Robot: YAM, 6 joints.
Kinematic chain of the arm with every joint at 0, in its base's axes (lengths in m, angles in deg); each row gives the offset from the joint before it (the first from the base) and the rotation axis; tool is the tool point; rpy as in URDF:
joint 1: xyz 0 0 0.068 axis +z
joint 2: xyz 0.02 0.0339 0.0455 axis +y
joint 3: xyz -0.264 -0.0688 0 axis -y
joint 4: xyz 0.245 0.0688 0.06 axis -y
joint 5: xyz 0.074 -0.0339 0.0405 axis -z
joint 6: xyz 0.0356 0 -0.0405 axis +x
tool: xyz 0 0 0 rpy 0 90 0
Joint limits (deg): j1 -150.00..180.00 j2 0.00..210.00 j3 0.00..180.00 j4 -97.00..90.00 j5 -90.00..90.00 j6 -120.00..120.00
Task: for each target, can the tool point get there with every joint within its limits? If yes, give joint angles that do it. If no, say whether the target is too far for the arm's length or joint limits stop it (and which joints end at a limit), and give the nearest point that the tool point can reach.
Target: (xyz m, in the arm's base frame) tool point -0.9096 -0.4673 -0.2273
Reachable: no: too far | nearest point -0.5321 -0.3029 -0.0881 | short by 0.435 m
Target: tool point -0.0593 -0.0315 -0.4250
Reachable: no: joint limits stop it (at a limit: joint 1, joint 2) | nearest point -0.0879 -0.0499 -0.3489 | short by 0.083 m
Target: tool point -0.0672 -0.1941 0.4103
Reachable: yes | joints -99.90 56.80 50.97 33.77 67.40 77.71
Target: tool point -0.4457 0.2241 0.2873
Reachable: yes | joints 149.51 132.53 130.07 -51.05 -68.07 33.03
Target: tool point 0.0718 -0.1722 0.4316
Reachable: yes | joints -78.01 54.24 56.18 23.51 -75.56 55.13
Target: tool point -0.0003 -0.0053 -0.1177
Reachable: yes | joints -101.61 180.36 28.43 5.97 -1.25 28.29
